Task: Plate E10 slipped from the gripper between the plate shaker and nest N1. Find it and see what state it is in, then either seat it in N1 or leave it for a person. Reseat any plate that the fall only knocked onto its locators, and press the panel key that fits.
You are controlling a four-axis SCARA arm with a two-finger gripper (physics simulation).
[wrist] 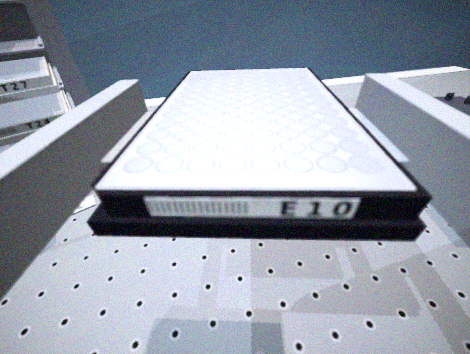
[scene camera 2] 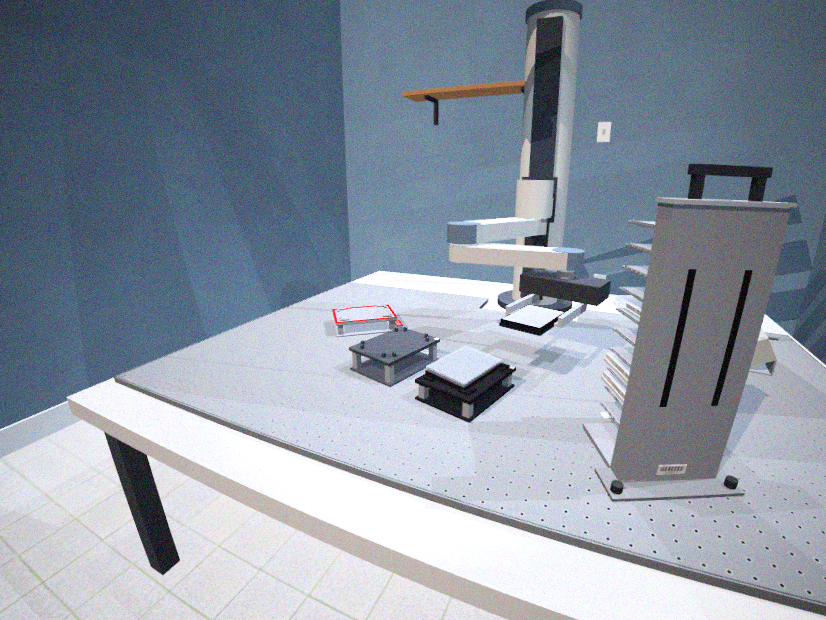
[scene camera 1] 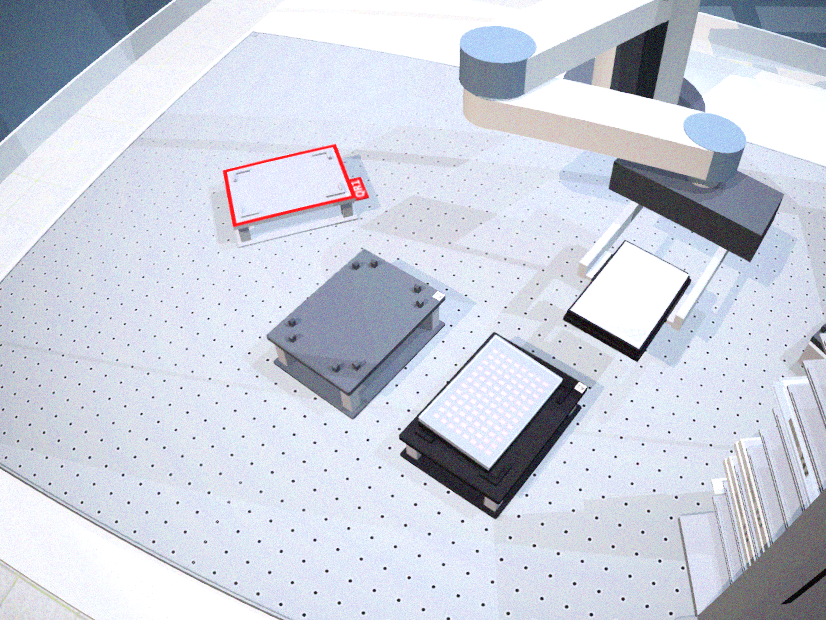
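Where they show: gripper, fingertip midpoint: point(wrist: 248, 98) point(scene camera 2: 532, 316) point(scene camera 1: 629, 296); arm's base at its link origin: point(scene camera 2: 533, 304).
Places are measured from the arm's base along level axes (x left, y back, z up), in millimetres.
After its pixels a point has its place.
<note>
My gripper point(scene camera 1: 631, 293) {x 75, y -571, z 143 mm} point(scene camera 2: 537, 315) {x 75, y -571, z 143 mm} is shut on plate E10 point(scene camera 1: 629, 286) {x 72, y -559, z 144 mm} point(scene camera 2: 531, 317) {x 74, y -580, z 144 mm} point(wrist: 250, 150) {x 88, y -524, z 145 mm}, which is black with a white top, level and above the table. Its label reads E10 in the wrist view; round wells show faintly. A pale plate with pinkish wells point(scene camera 1: 492, 400) {x -24, y -693, z 75 mm} point(scene camera 2: 463, 365) {x -24, y -701, z 75 mm} lies on a black nest point(scene camera 1: 563, 415) {x 46, y -672, z 56 mm} point(scene camera 2: 490, 390) {x 23, y -671, z 18 mm}, looking raised and shifted toward one side, with locators exposed; its exact tilt is hard to tell. A grey nest point(scene camera 1: 360, 320) {x -191, y -644, z 66 mm} point(scene camera 2: 393, 345) {x -196, y -653, z 66 mm} with several dark pins carries no plate. Neither nest's tag is readable, so N1 cannot be told.
A red-bordered stand point(scene camera 1: 286, 186) {x -388, y -465, z 53 mm} point(scene camera 2: 363, 313) {x -391, y -460, z 53 mm} with a red tag stands at the back left. A tall grey rack tower point(scene camera 2: 700, 347) {x 310, y -822, z 215 mm} with several plates stands at the right. A beige block point(scene camera 2: 764, 353) {x 555, y -362, z 61 mm} shows partly behind it. Panel keys do not show readably.
</note>
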